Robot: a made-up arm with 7 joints. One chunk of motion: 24 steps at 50 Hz.
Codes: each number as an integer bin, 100 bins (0 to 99) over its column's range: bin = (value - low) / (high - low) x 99, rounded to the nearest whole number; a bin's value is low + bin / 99 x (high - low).
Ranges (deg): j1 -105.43..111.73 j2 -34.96..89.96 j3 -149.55..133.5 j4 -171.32..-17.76 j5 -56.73..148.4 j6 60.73..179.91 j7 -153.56..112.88
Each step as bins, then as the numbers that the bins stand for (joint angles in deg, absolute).
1 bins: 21 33 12 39 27 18 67
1 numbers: -59.37 6.68 -115.24 -110.83 -0.79 82.40 26.76
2 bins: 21 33 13 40 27 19 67
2 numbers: -59.37 6.68 -112.38 -109.28 -0.79 83.60 26.76
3 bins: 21 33 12 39 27 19 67
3 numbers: -59.37 6.68 -115.24 -110.83 -0.79 83.60 26.76
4 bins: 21 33 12 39 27 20 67
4 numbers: -59.37 6.68 -115.24 -110.83 -0.79 84.81 26.76
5 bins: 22 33 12 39 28 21 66
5 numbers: -57.17 6.68 -115.24 -110.83 1.29 86.01 24.07
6 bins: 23 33 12 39 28 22 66
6 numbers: -54.98 6.68 -115.24 -110.83 1.29 87.21 24.07
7 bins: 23 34 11 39 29 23 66
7 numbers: -54.98 7.94 -118.10 -110.83 3.36 88.42 24.07
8 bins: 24 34 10 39 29 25 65
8 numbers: -52.79 7.94 -120.96 -110.83 3.36 90.83 21.38
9 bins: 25 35 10 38 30 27 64
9 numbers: -50.59 9.20 -120.96 -112.38 5.43 93.23 18.68
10 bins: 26 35 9 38 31 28 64
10 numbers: -48.40 9.20 -123.82 -112.38 7.50 94.44 18.68
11 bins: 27 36 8 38 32 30 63
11 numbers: -46.20 10.47 -126.68 -112.38 9.57 96.85 15.99
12 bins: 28 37 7 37 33 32 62
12 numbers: -44.01 11.73 -129.54 -113.93 11.65 99.25 13.30
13 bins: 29 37 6 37 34 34 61
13 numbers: -41.82 11.73 -132.40 -113.93 13.72 101.66 10.61
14 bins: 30 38 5 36 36 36 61
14 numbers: -39.62 12.99 -135.25 -115.48 17.86 104.07 10.61
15 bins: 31 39 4 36 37 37 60
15 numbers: -37.43 14.25 -138.11 -115.48 19.93 105.27 7.92
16 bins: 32 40 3 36 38 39 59
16 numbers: -35.24 15.51 -140.97 -115.48 22.01 107.68 5.23
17 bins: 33 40 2 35 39 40 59
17 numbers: -33.04 15.51 -143.83 -117.03 24.08 108.88 5.23
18 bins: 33 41 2 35 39 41 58
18 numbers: -33.04 16.77 -143.83 -117.03 24.08 110.09 2.54
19 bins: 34 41 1 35 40 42 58
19 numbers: -30.85 16.77 -146.69 -117.03 26.15 111.29 2.54
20 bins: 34 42 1 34 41 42 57
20 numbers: -30.85 18.04 -146.69 -118.58 28.22 111.29 -0.16
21 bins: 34 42 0 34 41 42 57
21 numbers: -30.85 18.04 -149.55 -118.58 28.22 111.29 -0.16
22 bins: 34 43 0 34 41 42 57
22 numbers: -30.85 19.30 -149.55 -118.58 28.22 111.29 -0.16
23 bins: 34 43 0 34 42 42 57
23 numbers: -30.85 19.30 -149.55 -118.58 30.29 111.29 -0.16
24 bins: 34 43 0 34 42 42 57
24 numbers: -30.85 19.30 -149.55 -118.58 30.29 111.29 -0.16
